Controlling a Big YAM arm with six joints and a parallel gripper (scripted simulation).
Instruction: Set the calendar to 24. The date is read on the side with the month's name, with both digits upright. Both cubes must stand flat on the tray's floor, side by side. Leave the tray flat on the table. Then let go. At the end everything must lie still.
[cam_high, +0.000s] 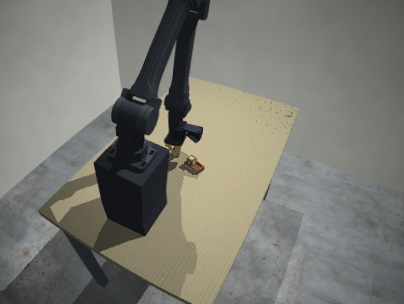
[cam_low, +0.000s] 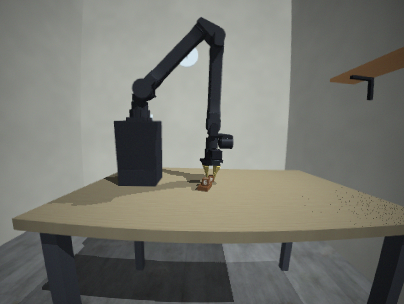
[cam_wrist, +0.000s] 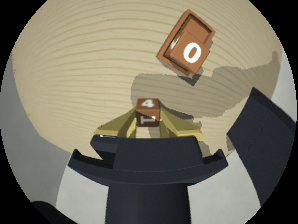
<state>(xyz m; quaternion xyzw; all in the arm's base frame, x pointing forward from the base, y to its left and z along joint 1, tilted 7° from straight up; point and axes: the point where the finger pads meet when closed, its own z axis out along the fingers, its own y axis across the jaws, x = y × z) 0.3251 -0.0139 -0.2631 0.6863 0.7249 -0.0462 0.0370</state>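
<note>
My gripper is now right at the brown digit cube. Also, from my hand: brown tray: 10 cm to the right, 4 cm behind, 1 cm below.
</note>
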